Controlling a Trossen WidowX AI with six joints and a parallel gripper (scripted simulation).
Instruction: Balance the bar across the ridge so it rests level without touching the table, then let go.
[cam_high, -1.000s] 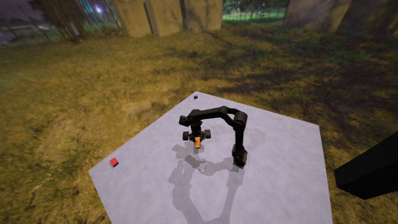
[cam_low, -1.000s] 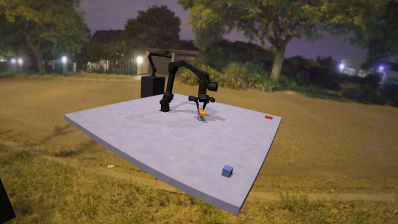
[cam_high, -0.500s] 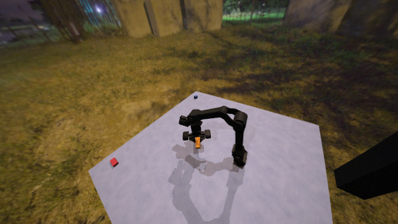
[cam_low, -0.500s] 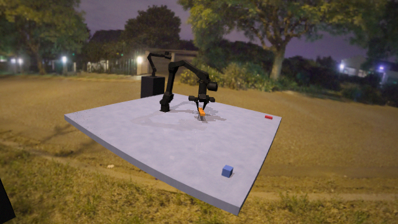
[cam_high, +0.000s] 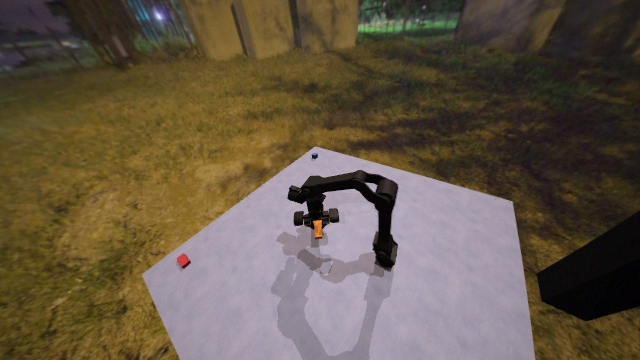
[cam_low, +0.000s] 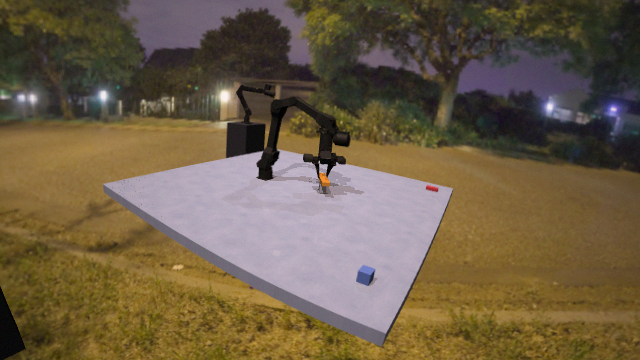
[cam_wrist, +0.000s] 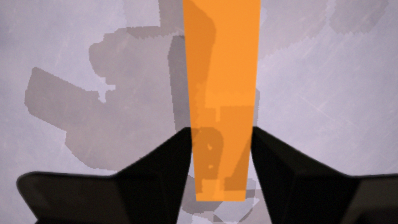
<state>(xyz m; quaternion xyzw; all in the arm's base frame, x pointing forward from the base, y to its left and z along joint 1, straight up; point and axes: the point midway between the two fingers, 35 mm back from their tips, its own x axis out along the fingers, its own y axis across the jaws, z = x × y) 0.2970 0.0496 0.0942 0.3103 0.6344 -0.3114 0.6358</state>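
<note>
Right now my gripper tip is 20 mm to the left of the orange bar and 20 mm short of it. Round my gripper tip: blue cube (550 mm to the right, 440 mm ahead, 40 mm below); then red block (450 mm to the left, 440 mm ahead, 50 mm below).
</note>
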